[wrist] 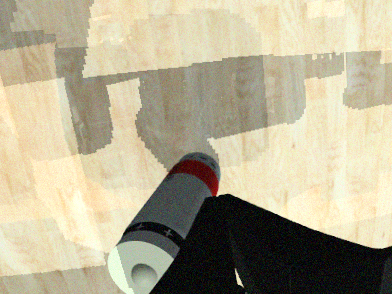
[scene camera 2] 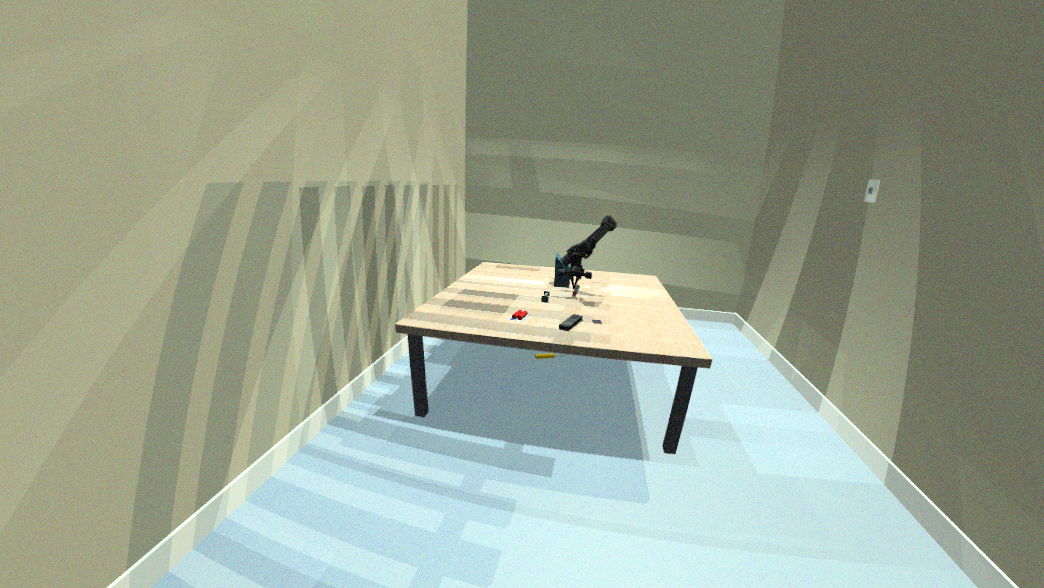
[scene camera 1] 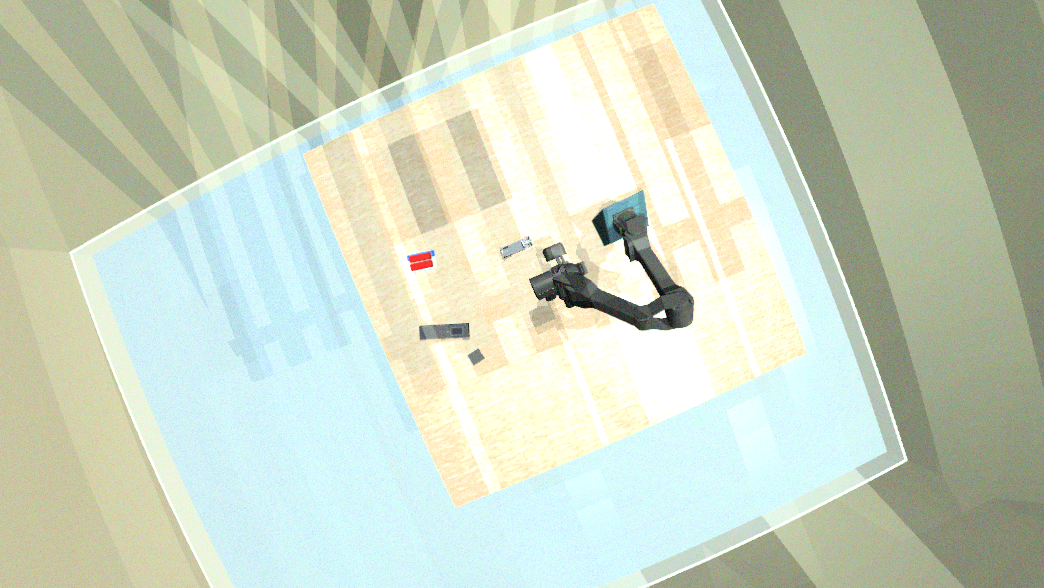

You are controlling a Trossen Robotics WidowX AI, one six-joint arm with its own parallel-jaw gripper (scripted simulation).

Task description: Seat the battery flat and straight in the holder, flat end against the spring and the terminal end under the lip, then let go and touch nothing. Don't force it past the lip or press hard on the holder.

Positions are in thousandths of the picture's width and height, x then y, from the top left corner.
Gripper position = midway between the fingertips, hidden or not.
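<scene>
Gripper, mine (wrist: 555, 706), in sight. Dark flat bar (scene camera 1: 428, 564), in sight too.
</scene>
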